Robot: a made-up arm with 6 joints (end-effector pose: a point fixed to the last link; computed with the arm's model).
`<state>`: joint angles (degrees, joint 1 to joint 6).
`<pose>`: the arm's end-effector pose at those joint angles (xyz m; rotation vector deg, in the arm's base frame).
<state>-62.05 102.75 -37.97 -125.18 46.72 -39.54</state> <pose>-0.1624 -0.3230 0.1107 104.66 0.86 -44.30</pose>
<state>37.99 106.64 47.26 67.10 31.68 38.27</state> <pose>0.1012 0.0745 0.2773 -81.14 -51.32 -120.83</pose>
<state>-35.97 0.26 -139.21 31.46 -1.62 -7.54</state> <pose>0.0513 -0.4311 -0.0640 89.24 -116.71 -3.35</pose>
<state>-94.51 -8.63 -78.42 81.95 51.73 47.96</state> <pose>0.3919 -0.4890 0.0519 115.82 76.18 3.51</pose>
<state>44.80 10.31 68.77 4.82 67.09 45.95</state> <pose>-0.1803 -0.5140 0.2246 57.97 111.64 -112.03</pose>
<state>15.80 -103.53 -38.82 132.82 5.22 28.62</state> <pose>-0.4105 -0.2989 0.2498 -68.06 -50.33 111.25</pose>
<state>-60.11 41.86 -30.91 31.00 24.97 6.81</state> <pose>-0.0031 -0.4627 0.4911 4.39 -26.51 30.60</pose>
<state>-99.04 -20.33 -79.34 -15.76 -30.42 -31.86</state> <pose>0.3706 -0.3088 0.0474 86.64 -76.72 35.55</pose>
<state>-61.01 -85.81 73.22 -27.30 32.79 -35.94</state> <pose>0.2652 -0.0514 0.0697 34.25 70.50 149.84</pose>
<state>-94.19 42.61 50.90 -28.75 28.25 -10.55</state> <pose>0.1975 0.0626 0.4090 -86.20 29.36 71.32</pose>
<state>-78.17 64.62 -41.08 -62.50 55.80 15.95</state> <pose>-0.1480 -0.2297 0.3677 -93.77 -32.10 78.85</pose>
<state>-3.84 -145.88 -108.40 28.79 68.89 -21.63</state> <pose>-0.3889 -0.0830 0.0516 155.10 5.21 -63.05</pose>
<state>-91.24 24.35 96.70 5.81 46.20 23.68</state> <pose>0.4354 0.0720 0.2142 -81.64 65.66 -17.84</pose>
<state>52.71 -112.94 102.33 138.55 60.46 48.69</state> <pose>-0.1306 -0.4296 0.1124 46.47 114.69 -129.24</pose>
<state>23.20 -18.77 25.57 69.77 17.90 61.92</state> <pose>-0.3269 -0.3543 0.4567 70.16 -11.20 -117.88</pose>
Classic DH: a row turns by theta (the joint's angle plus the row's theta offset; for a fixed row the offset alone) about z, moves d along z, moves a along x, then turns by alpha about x. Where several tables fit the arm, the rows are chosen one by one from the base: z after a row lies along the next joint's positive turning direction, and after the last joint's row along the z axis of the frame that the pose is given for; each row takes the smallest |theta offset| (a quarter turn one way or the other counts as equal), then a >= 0, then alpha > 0; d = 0 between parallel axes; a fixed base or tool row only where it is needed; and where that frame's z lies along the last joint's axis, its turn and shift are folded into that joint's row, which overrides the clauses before.
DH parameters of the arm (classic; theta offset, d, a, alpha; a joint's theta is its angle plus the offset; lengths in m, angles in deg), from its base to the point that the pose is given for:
base (fixed): -81.69 0 0.0899 180
joint 1: 8.31 -0.201 0.165 -90
joint 2: 90 0.125 0.004 -90
joint 3: -90 -0.074 0.011 90
joint 4: 0 -0.061 -0.07 -90
joint 5: 90 -0.134 0.101 -90
joint 6: -80.02 -0.1383 0.0183 -95.89
tool (fixed): -98.03 0.0754 0 0

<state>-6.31 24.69 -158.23 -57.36 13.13 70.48</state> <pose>-0.2742 -0.5514 0.1559 -28.36 -75.62 98.77</pose>
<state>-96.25 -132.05 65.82 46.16 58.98 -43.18</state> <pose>0.0868 0.0454 -0.0245 25.04 -86.78 -115.62</pose>
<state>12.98 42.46 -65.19 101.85 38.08 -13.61</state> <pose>-0.4733 -0.2282 0.2806 36.31 -45.12 -71.26</pose>
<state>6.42 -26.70 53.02 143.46 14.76 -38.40</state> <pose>0.0406 -0.3315 0.3693 -57.69 88.54 -116.87</pose>
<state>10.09 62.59 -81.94 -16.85 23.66 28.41</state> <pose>-0.4082 -0.2140 0.4454 -33.33 -32.99 37.19</pose>
